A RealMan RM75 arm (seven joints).
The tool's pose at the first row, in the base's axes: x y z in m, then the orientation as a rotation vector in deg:
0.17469 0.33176 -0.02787 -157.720 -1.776 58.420
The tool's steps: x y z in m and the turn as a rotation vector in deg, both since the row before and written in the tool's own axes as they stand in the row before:
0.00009 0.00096 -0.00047 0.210 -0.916 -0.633
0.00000 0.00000 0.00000 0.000 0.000 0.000
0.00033 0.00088 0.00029 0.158 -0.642 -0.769
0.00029 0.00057 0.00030 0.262 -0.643 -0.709
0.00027 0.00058 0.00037 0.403 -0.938 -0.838
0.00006 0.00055 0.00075 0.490 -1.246 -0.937
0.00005 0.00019 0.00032 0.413 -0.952 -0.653
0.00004 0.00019 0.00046 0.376 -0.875 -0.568
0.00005 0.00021 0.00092 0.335 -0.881 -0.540
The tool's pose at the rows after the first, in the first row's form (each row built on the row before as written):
0.17501 0.33074 -0.02777 -156.882 -2.674 59.463
0.17501 0.33074 -0.02777 -156.882 -2.674 59.463
0.17503 0.32997 -0.02838 -156.179 -3.738 60.099
0.17502 0.32951 -0.02891 -155.394 -4.659 60.720
0.17495 0.32905 -0.02949 -154.283 -5.720 61.663
0.17446 0.32867 -0.03019 -152.890 -6.909 62.958
0.17427 0.32856 -0.03049 -151.802 -7.706 63.944
0.17397 0.32848 -0.03088 -150.809 -8.394 64.850
0.17334 0.32848 -0.03158 -149.851 -9.067 65.772

